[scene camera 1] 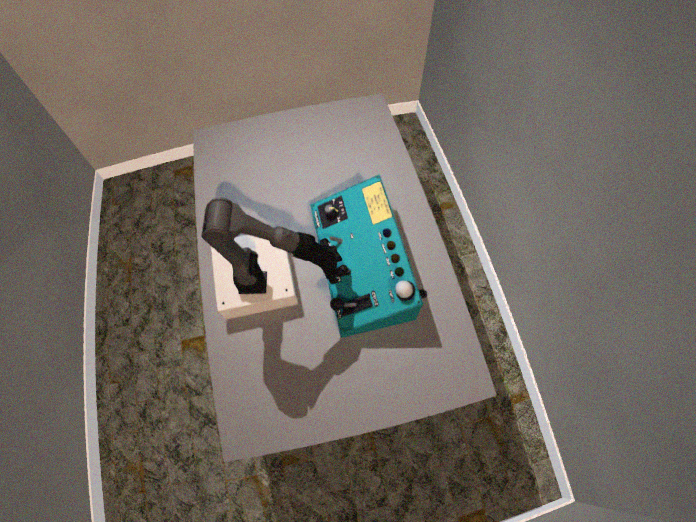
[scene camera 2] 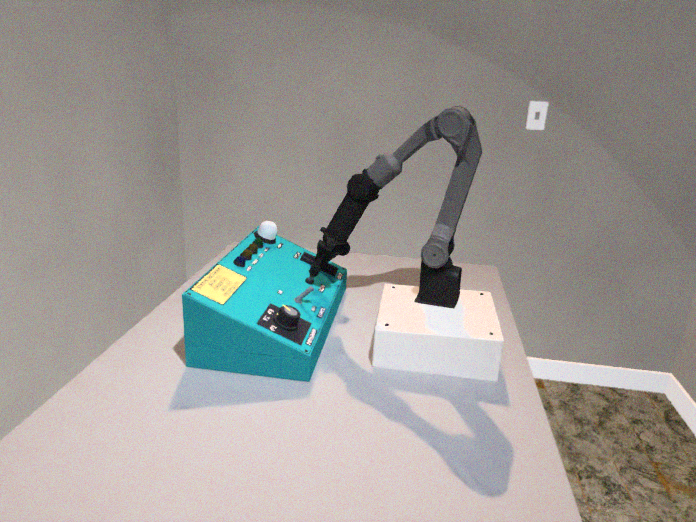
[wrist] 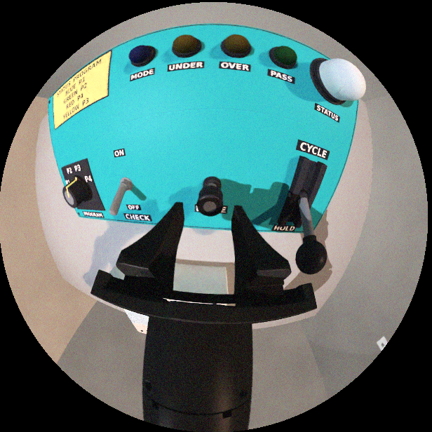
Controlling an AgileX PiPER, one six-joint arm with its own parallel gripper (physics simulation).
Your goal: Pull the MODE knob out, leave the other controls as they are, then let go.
Path:
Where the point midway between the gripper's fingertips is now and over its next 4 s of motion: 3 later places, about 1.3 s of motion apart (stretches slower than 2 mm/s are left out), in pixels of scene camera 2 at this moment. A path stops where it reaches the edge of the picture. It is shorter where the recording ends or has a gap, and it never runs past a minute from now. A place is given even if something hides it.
My gripper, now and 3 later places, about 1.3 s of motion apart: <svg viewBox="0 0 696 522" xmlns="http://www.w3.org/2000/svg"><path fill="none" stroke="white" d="M318 266L316 268L313 274L311 278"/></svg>

